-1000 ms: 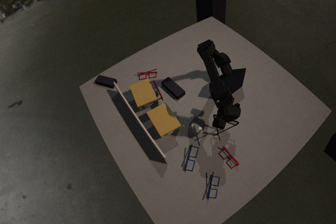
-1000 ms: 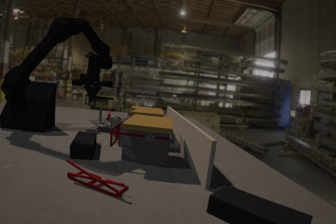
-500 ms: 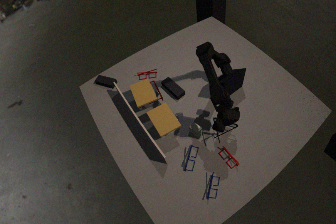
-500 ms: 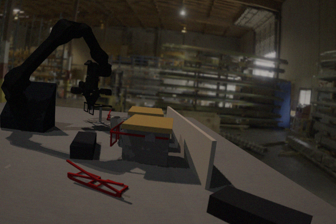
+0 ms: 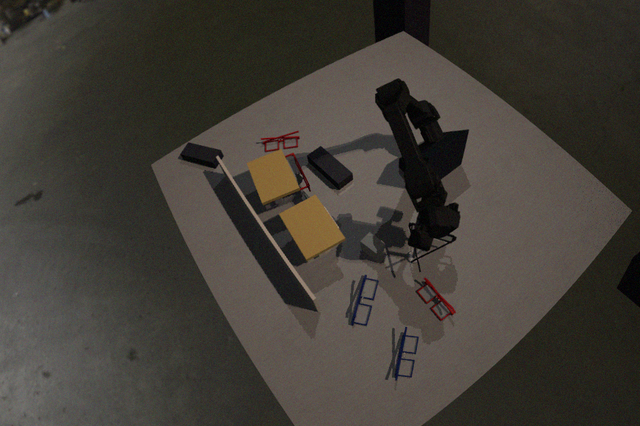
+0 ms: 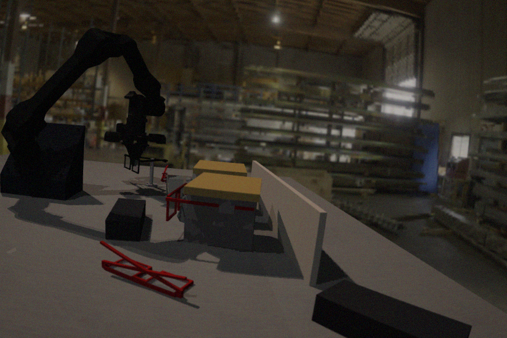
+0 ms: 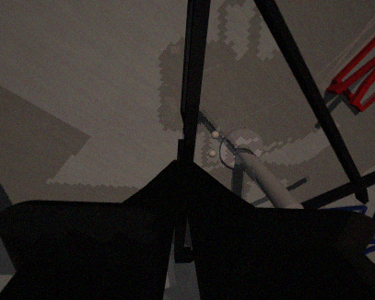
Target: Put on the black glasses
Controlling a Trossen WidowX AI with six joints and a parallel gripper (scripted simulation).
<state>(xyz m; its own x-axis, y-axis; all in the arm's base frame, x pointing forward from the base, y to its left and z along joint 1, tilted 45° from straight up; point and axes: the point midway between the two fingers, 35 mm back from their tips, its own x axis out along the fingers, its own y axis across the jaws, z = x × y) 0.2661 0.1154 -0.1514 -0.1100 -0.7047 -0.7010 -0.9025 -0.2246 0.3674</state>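
The grey post stand lies 6 cm ahead of my gripper tip, 2 cm to the left of it and 4 cm below it. Round my gripper tip: white block (13 cm ahead, 9 cm to the right, 3 cm below); then display head (20 cm ahead, 22 cm to the right); then white board (33 cm ahead, 35 cm to the right, 1 cm below).
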